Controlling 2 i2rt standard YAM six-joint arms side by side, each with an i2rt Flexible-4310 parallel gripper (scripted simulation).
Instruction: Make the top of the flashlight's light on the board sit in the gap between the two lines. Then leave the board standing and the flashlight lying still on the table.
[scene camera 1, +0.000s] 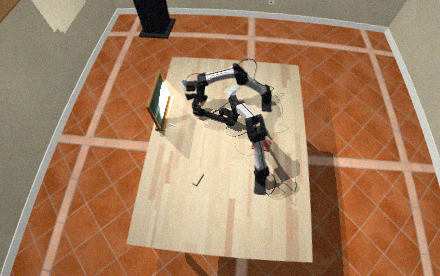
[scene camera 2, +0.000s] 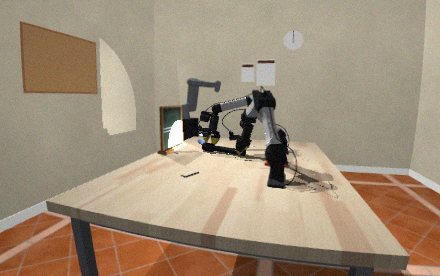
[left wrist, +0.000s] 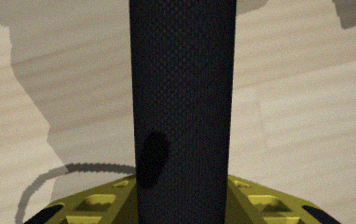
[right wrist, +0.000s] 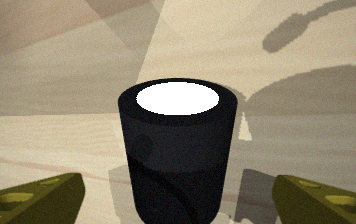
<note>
I see my left gripper (left wrist: 181, 183), my right gripper (right wrist: 179, 182) and a flashlight head (right wrist: 177, 132).
</note>
